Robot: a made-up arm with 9 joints. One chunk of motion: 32 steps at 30 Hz.
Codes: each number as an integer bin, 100 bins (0 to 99) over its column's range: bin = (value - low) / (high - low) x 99, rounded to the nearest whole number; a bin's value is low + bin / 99 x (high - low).
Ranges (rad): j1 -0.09..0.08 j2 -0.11..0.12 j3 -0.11..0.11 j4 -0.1..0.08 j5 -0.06..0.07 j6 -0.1..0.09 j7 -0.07..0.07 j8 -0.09..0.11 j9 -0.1..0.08
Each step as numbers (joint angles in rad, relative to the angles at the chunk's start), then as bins.
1 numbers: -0.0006 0.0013 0.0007 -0.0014 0.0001 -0.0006 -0.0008 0.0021 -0.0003
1 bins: 52 48 50 54 46 52 49 46 55
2 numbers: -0.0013 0.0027 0.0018 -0.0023 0.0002 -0.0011 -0.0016 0.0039 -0.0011
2 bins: 52 49 50 54 46 52 48 46 54
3 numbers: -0.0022 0.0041 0.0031 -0.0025 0.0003 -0.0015 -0.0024 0.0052 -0.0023
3 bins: 51 49 51 54 46 51 48 47 54
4 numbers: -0.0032 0.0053 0.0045 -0.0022 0.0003 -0.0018 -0.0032 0.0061 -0.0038
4 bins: 51 50 52 54 46 51 47 48 53
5 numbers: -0.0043 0.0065 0.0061 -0.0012 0.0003 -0.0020 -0.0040 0.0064 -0.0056
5 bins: 50 50 52 54 46 51 47 48 52
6 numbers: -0.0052 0.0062 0.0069 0.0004 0.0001 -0.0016 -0.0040 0.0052 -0.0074
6 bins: 49 50 53 55 46 51 47 47 51
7 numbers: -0.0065 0.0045 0.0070 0.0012 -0.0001 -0.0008 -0.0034 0.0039 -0.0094
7 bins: 49 49 53 56 46 52 47 46 50
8 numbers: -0.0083 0.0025 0.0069 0.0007 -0.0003 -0.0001 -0.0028 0.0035 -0.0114
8 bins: 48 48 53 55 45 52 48 46 49
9 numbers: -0.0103 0.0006 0.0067 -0.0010 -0.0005 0.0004 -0.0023 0.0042 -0.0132
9 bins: 46 48 53 54 45 52 48 47 48
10 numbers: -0.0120 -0.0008 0.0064 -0.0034 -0.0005 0.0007 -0.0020 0.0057 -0.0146
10 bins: 45 47 52 53 45 52 48 47 47
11 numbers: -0.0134 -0.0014 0.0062 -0.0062 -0.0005 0.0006 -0.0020 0.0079 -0.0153
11 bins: 45 47 52 52 45 52 48 48 47
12 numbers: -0.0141 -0.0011 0.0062 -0.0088 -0.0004 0.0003 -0.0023 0.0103 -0.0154
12 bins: 44 47 52 50 45 52 48 50 47
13 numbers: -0.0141 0.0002 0.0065 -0.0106 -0.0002 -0.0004 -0.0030 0.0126 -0.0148
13 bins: 44 47 52 49 46 52 47 51 47
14 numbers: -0.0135 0.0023 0.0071 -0.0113 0.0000 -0.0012 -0.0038 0.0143 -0.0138
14 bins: 45 48 53 49 46 51 47 52 47
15 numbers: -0.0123 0.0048 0.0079 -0.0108 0.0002 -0.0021 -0.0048 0.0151 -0.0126
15 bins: 45 49 53 49 46 51 46 52 48
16 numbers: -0.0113 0.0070 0.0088 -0.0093 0.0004 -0.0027 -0.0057 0.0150 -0.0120
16 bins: 46 50 53 50 46 51 45 52 48
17 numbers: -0.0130 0.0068 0.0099 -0.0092 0.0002 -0.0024 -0.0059 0.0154 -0.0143
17 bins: 45 50 54 50 46 51 45 52 47
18 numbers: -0.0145 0.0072 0.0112 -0.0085 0.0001 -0.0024 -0.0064 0.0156 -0.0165
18 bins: 44 50 55 50 46 51 45 52 46
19 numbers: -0.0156 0.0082 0.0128 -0.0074 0.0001 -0.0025 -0.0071 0.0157 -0.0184
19 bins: 43 51 55 51 46 51 44 52 45
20 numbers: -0.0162 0.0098 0.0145 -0.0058 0.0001 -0.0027 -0.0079 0.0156 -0.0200
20 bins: 43 52 56 52 46 51 44 52 44
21 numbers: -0.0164 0.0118 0.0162 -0.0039 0.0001 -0.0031 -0.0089 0.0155 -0.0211
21 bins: 43 52 57 53 46 50 43 52 43
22 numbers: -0.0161 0.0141 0.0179 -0.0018 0.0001 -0.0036 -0.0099 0.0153 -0.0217
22 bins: 43 53 58 54 46 50 42 52 43
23 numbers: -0.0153 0.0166 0.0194 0.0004 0.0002 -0.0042 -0.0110 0.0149 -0.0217
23 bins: 44 54 58 55 46 50 42 52 43
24 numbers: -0.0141 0.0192 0.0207 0.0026 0.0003 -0.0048 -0.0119 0.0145 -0.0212
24 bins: 44 56 59 56 46 50 41 52 43
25 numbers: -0.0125 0.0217 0.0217 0.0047 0.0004 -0.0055 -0.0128 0.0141 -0.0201
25 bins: 45 57 59 58 46 49 40 52 44
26 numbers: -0.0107 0.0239 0.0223 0.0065 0.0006 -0.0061 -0.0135 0.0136 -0.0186
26 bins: 46 58 60 59 46 49 40 51 45
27 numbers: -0.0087 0.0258 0.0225 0.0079 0.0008 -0.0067 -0.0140 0.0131 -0.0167
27 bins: 47 58 60 59 46 49 40 51 46
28 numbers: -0.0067 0.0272 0.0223 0.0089 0.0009 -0.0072 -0.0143 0.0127 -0.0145
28 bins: 49 59 60 60 46 48 39 51 47
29 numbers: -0.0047 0.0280 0.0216 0.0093 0.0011 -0.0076 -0.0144 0.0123 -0.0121
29 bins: 50 59 59 60 47 48 39 51 48
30 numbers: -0.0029 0.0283 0.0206 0.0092 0.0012 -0.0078 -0.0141 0.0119 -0.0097
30 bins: 51 60 59 60 47 48 40 50 50
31 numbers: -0.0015 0.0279 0.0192 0.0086 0.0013 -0.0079 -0.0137 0.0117 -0.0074
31 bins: 52 59 58 60 47 48 40 50 51
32 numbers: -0.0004 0.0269 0.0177 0.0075 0.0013 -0.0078 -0.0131 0.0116 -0.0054
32 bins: 52 59 57 59 47 48 40 50 52
